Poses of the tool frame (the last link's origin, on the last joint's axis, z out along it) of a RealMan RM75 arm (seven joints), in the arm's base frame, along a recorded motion.
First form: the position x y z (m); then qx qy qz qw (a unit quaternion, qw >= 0).
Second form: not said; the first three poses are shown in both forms.
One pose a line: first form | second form
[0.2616 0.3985 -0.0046 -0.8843 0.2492 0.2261 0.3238] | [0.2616 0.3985 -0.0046 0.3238 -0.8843 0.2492 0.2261]
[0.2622 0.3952 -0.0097 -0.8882 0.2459 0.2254 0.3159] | [0.2622 0.3952 -0.0097 0.3159 -0.8882 0.2459 0.2254]
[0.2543 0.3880 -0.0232 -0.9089 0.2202 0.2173 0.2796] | [0.2543 0.3880 -0.0232 0.2796 -0.9089 0.2202 0.2173]
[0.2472 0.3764 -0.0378 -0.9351 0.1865 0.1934 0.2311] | [0.2472 0.3764 -0.0378 0.2311 -0.9351 0.1865 0.1934]
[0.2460 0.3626 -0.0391 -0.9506 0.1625 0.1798 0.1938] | [0.2460 0.3626 -0.0391 0.1938 -0.9506 0.1625 0.1798]
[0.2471 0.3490 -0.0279 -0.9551 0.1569 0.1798 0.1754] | [0.2471 0.3490 -0.0279 0.1754 -0.9551 0.1569 0.1798]
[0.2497 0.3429 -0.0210 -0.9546 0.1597 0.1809 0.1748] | [0.2497 0.3429 -0.0210 0.1748 -0.9546 0.1597 0.1809]
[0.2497 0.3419 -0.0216 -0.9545 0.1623 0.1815 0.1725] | [0.2497 0.3419 -0.0216 0.1725 -0.9545 0.1623 0.1815]
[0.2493 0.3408 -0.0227 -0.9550 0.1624 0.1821 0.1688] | [0.2493 0.3408 -0.0227 0.1688 -0.9550 0.1624 0.1821]
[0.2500 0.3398 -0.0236 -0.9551 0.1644 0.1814 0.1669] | [0.2500 0.3398 -0.0236 0.1669 -0.9551 0.1644 0.1814]
